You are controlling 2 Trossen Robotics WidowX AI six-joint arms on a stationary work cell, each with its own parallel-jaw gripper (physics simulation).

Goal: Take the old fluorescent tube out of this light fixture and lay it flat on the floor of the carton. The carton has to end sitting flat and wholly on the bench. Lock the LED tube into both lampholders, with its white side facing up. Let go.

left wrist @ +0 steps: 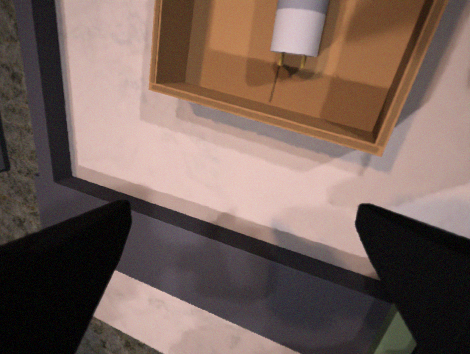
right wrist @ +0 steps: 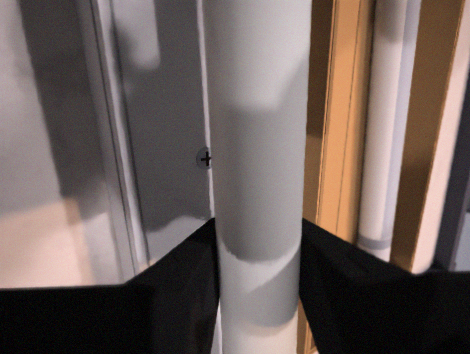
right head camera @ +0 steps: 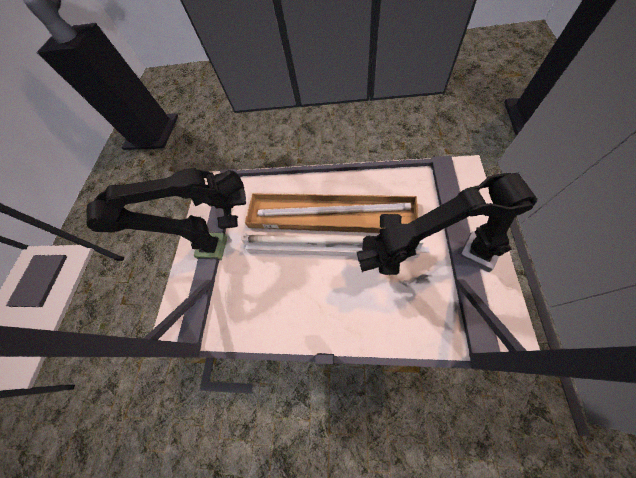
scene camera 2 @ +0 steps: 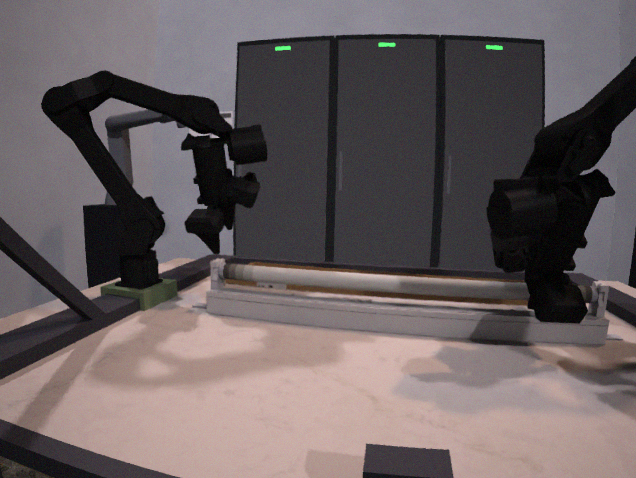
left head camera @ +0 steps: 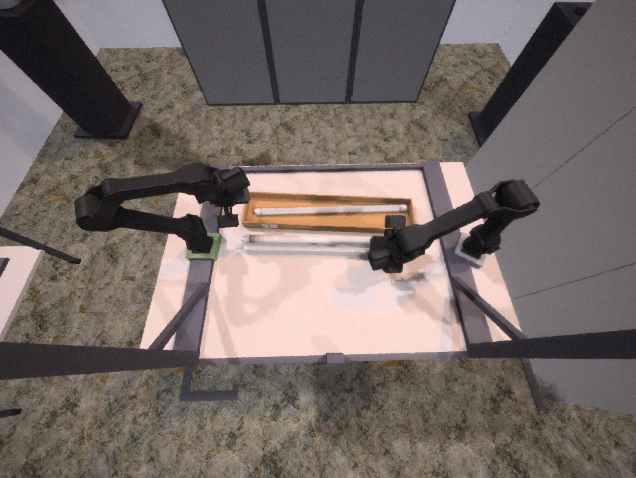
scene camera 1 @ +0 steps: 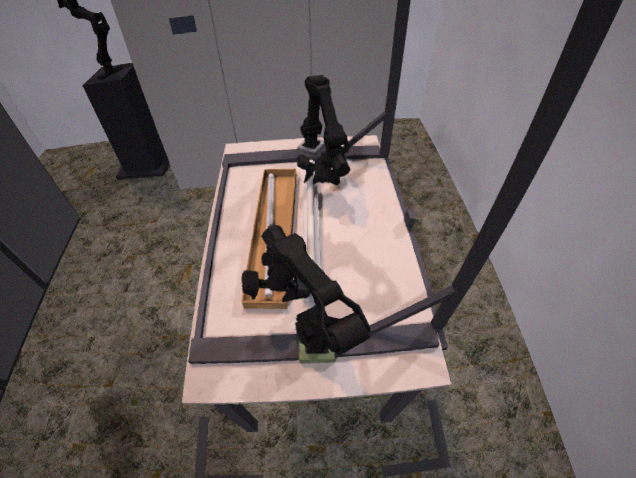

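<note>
The old tube (scene camera 2: 359, 280) (right wrist: 257, 150), with a dark band near its end, lies along the light fixture (scene camera 2: 359, 321) (right wrist: 165, 150), between the left lampholder (scene camera 2: 218, 274) and right lampholder (scene camera 2: 598, 299). The LED tube (left head camera: 329, 210) (left wrist: 300, 30) (right wrist: 382, 125) lies lengthwise in the open carton (left head camera: 318, 227) (left wrist: 270, 121), its two pins visible in the left wrist view. The carton sits on the bench behind the fixture. My left gripper (left wrist: 245, 212) is open and empty above the bench's left side, off the carton's end. My right gripper (right wrist: 253, 226) is shut on the old tube near its right end.
A dark frame rail (left wrist: 225, 230) runs along the bench's left side. The left arm stands on a green base block (left head camera: 213, 246) (scene camera 2: 159, 293), the right arm on a pale one (left head camera: 470, 255). The carton's front wall runs close beside the fixture.
</note>
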